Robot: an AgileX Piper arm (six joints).
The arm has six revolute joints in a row. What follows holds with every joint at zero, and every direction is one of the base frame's. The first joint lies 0.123 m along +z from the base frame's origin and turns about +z. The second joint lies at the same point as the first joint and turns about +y. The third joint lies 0.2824 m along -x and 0.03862 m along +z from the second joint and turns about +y. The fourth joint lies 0.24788 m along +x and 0.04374 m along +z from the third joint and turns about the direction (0.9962, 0, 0.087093). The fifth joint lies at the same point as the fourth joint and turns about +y. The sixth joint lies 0.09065 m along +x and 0.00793 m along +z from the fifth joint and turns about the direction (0.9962, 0, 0.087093). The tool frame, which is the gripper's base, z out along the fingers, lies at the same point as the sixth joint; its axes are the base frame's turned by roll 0, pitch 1.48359 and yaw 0 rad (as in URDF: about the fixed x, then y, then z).
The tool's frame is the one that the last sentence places.
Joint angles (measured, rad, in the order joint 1, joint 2, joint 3, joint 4, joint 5, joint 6), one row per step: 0.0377 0.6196 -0.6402 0.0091 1.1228 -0.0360; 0.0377 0.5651 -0.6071 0.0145 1.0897 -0.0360; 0.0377 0.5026 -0.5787 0.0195 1.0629 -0.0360; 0.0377 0.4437 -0.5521 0.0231 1.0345 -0.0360; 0.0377 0.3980 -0.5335 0.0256 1.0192 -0.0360; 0.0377 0.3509 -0.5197 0.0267 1.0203 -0.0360; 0.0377 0.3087 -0.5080 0.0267 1.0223 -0.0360; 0.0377 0.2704 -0.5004 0.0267 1.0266 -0.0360; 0.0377 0.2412 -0.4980 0.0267 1.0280 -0.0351
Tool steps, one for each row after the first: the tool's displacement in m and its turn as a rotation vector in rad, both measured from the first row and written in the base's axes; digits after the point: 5 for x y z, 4 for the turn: -0.00731 0.00015 -0.00358 0.0075 -0.0543 0.0003; -0.01592 0.00020 -0.00588 0.0148 -0.1149 0.0006; -0.02346 0.00018 -0.00823 0.0207 -0.1754 0.0007; -0.02953 0.00012 -0.01013 0.0248 -0.2177 0.0009; -0.03671 -0.00006 -0.01182 0.0271 -0.2498 0.0014; -0.04304 -0.00030 -0.01348 0.0282 -0.2783 0.0017; -0.04888 -0.00051 -0.01447 0.0291 -0.3047 0.0020; -0.05331 -0.00068 -0.01422 0.0307 -0.3300 0.0016
